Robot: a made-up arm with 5 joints. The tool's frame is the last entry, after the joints. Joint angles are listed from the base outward. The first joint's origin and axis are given. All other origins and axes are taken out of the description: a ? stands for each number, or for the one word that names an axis. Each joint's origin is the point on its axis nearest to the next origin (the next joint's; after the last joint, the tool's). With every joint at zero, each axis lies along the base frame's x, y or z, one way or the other. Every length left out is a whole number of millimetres.
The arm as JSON. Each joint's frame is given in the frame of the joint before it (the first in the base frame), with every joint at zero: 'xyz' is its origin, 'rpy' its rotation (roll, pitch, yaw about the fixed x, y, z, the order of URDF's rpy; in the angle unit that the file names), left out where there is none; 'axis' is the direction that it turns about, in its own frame. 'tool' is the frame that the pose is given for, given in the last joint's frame.
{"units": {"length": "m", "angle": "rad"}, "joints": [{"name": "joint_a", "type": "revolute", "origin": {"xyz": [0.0, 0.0, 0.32]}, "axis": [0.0, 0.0, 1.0]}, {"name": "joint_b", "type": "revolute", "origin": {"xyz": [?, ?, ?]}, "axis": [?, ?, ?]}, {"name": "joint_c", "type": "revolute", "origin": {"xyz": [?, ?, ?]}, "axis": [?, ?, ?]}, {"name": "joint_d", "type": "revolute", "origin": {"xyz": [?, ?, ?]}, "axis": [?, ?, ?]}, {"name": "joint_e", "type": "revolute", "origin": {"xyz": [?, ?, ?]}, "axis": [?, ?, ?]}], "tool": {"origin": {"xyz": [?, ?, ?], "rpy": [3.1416, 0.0, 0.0]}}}
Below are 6 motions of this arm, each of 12 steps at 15 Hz.
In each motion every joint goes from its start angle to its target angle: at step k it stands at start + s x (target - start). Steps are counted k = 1, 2, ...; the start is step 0. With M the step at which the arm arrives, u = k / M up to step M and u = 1 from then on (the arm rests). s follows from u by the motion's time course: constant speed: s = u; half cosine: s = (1 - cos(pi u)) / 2; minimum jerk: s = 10 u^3 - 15 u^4 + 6 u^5.
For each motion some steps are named. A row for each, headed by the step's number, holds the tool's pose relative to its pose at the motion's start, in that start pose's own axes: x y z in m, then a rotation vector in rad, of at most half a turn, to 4 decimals.
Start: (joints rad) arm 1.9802 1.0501 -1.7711 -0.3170 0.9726
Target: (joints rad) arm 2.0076 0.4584 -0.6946 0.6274 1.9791
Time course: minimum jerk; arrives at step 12
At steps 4, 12:
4: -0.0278 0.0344 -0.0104 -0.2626 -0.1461 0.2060
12: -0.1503 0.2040 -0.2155 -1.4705 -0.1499 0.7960

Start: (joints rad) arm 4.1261 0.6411 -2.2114 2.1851 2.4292
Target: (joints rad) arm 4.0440 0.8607 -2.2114 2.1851 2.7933
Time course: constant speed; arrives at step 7
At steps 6, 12:
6: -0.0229 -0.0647 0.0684 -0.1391 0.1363 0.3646
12: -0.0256 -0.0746 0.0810 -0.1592 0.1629 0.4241

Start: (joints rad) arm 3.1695 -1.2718 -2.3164 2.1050 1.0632
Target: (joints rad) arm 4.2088 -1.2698 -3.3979 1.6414 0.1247
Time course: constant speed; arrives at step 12
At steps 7, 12:
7: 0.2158 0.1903 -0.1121 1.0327 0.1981 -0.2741
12: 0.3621 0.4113 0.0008 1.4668 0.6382 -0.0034

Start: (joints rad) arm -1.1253 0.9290 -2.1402 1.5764 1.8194
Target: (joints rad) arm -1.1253 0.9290 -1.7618 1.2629 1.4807
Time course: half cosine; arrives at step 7
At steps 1, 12:
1: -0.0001 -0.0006 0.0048 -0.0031 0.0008 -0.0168
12: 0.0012 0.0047 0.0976 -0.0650 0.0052 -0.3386

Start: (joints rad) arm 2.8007 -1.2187 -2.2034 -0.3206 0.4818
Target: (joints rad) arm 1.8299 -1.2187 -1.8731 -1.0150 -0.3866
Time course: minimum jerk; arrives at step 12
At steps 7, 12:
7: -0.2291 -0.2141 -0.0930 0.4731 0.1481 -1.0340
12: -0.3645 -0.2493 -0.1814 0.7643 0.3278 -1.5128

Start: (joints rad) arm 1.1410 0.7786 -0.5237 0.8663 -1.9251
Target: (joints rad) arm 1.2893 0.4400 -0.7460 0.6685 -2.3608
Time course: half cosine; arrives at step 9
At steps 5, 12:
5: 0.0195 0.0184 -0.1152 -0.3638 -0.2682 -0.3060
12: 0.0534 0.0060 -0.1997 -0.5880 -0.5022 -0.5260

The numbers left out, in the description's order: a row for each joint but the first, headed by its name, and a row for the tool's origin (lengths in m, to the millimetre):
joint_b: xyz 0.0 0.0 0.0, axis 0.0 1.0 0.0
joint_c: xyz 0.057 0.0 0.305, axis 0.0 1.0 0.0
joint_d: xyz 0.054 0.0 -0.237, axis 0.0 1.0 0.0
joint_e: xyz 0.101 0.0 -0.129, axis 0.0 0.0 -1.0
tool: xyz 0.0 0.0 0.0

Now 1 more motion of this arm.
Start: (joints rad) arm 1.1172 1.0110 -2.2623 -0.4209 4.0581
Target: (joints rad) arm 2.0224 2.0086 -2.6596 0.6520 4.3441
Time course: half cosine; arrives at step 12
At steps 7, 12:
7: 0.5492 -0.1187 -0.1254 0.5728 1.0038 -0.0865
12: 0.7229 -0.2452 -0.3818 0.9668 1.3913 -0.4667

